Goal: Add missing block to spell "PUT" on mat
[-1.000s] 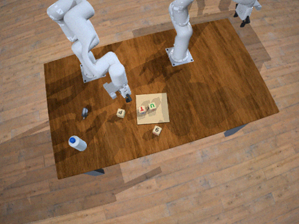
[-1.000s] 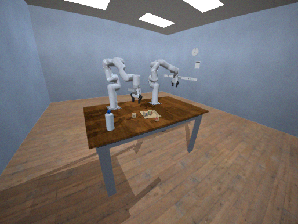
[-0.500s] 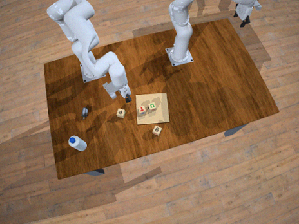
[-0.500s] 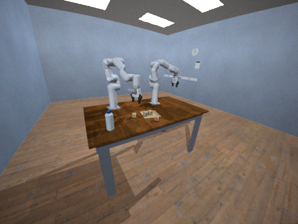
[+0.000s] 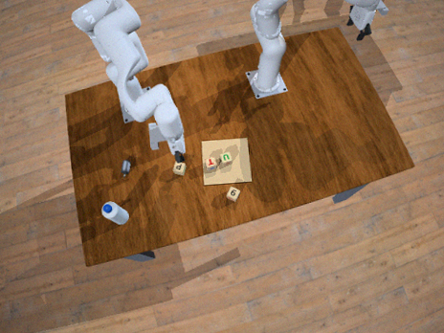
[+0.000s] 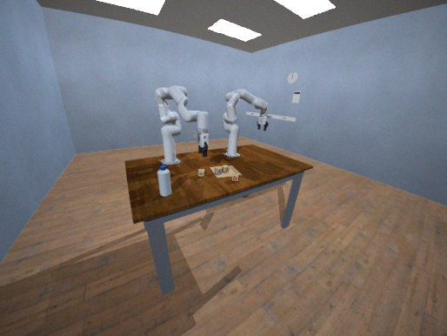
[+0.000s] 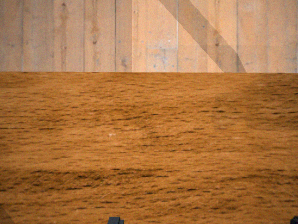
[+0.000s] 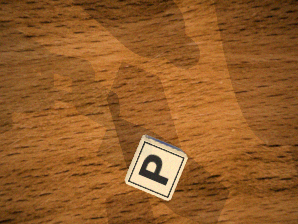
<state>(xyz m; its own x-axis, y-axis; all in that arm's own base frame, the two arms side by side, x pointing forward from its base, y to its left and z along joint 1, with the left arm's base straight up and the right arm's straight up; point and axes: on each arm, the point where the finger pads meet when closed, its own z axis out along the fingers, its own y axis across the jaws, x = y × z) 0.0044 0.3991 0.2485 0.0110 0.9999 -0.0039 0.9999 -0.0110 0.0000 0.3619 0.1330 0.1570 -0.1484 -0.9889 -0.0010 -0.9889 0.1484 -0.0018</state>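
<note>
My right hand is 14 cm above the P block, 3 cm short of it and 2 cm to the left of it. From my right hand the other things lie so: pale mat: 18 cm to the left, 16 cm below, 2 cm ahead; then U block: 18 cm to the left, 13 cm below, 2 cm ahead; then T block: 13 cm below, 11 cm to the left, 3 cm ahead.
</note>
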